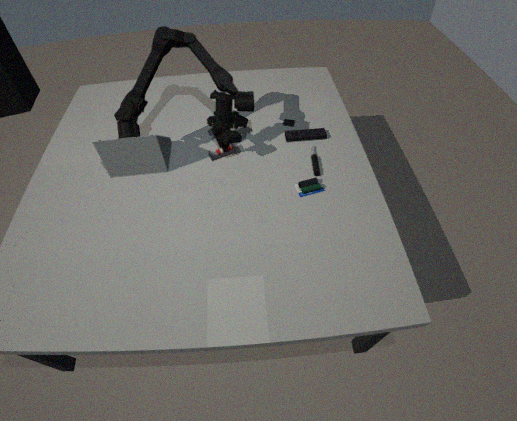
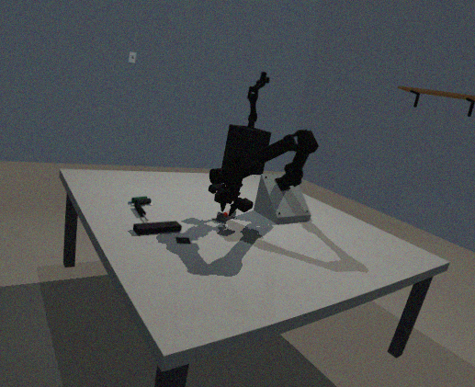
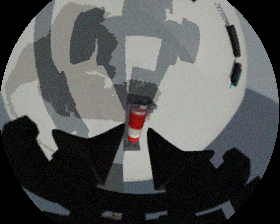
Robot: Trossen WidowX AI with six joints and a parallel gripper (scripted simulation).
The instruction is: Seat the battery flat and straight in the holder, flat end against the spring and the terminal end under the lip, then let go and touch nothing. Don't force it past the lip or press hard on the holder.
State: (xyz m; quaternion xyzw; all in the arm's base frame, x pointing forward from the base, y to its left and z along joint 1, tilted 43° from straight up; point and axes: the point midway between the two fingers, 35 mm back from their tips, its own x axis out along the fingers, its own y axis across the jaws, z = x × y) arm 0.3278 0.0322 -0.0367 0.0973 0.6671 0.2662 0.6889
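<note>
Now: gripper tip right at the battery. From my gripper tip the other things lie so: small black chip (290 mm ahead, 120 mm to the left, 20 mm below); long black bar (330 mm ahead, 20 mm to the left, 10 mm below); dark screwdriver (320 mm ahead, 110 mm to the right, 10 mm below).
</note>
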